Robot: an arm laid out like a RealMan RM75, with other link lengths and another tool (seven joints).
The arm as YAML. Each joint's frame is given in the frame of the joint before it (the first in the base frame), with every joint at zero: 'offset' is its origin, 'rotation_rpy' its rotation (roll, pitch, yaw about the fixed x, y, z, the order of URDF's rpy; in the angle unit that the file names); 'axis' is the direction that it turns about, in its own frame. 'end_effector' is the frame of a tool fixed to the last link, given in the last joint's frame.
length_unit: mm
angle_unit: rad
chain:
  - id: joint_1
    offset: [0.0, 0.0, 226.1]
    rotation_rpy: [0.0, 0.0, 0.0]
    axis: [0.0, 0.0, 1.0]
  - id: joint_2
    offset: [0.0, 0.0, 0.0]
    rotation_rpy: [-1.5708, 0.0, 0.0]
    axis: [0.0, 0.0, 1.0]
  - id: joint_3
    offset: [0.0, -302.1, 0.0]
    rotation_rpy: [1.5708, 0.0, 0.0]
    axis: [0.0, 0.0, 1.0]
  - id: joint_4
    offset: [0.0, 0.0, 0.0]
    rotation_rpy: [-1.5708, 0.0, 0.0]
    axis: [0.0, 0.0, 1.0]
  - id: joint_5
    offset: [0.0, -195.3, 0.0]
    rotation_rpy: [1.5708, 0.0, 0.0]
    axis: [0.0, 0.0, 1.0]
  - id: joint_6
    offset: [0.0, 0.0, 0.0]
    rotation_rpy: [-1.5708, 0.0, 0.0]
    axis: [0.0, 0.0, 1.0]
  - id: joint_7
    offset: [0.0, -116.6, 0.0]
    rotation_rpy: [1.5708, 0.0, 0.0]
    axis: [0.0, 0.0, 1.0]
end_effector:
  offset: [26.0, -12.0, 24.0]
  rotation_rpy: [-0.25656, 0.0, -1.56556]
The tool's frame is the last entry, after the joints.
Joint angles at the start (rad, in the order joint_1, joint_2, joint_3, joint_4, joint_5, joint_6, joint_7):
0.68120 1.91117 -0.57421 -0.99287 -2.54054 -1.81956 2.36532
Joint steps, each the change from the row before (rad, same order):
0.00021 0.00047 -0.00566 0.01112 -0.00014 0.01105 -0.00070
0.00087 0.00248 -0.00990 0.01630 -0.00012 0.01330 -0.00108
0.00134 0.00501 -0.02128 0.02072 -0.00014 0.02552 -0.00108
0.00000 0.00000 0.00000 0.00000 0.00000 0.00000 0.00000
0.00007 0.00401 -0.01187 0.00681 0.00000 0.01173 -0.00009
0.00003 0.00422 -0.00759 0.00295 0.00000 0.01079 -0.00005
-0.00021 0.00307 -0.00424 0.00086 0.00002 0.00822 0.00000
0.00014 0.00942 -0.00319 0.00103 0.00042 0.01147 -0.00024
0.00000 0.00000 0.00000 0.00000 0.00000 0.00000 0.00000
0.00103 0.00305 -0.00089 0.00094 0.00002 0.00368 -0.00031
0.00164 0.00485 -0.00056 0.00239 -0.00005 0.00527 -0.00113
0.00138 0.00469 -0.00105 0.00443 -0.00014 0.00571 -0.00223
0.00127 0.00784 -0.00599 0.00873 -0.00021 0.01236 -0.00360
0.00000 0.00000 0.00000 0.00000 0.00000 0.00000 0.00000
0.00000 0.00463 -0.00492 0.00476 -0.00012 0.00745 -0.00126
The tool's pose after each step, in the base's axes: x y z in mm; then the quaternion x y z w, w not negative. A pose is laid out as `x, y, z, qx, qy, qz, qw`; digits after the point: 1 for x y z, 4 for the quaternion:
316.4, 354.6, 78.8, 0.9755, 0.1935, 0.1016, 0.0247
317.3, 355.0, 74.5, 0.9757, 0.1924, 0.1010, 0.0285
318.3, 356.4, 67.8, 0.9752, 0.1924, 0.1037, 0.0336
318.3, 356.4, 67.8, 0.9752, 0.1924, 0.1037, 0.0336
318.5, 356.8, 64.1, 0.9748, 0.1930, 0.1056, 0.0363
318.4, 357.5, 61.4, 0.9745, 0.1937, 0.1073, 0.0366
318.4, 358.0, 59.7, 0.9743, 0.1941, 0.1088, 0.0358
317.6, 358.5, 55.1, 0.9743, 0.1948, 0.1080, 0.0346
317.6, 358.5, 55.1, 0.9743, 0.1948, 0.1080, 0.0346
317.1, 358.9, 53.5, 0.9742, 0.1954, 0.1075, 0.0343
316.3, 359.3, 50.9, 0.9741, 0.1964, 0.1063, 0.0341
315.8, 359.6, 48.0, 0.9741, 0.1973, 0.1050, 0.0346
315.3, 359.8, 42.7, 0.9738, 0.1988, 0.1039, 0.0364
315.3, 359.8, 42.7, 0.9738, 0.1988, 0.1039, 0.0364
315.2, 359.7, 39.5, 0.9737, 0.1993, 0.1037, 0.0377

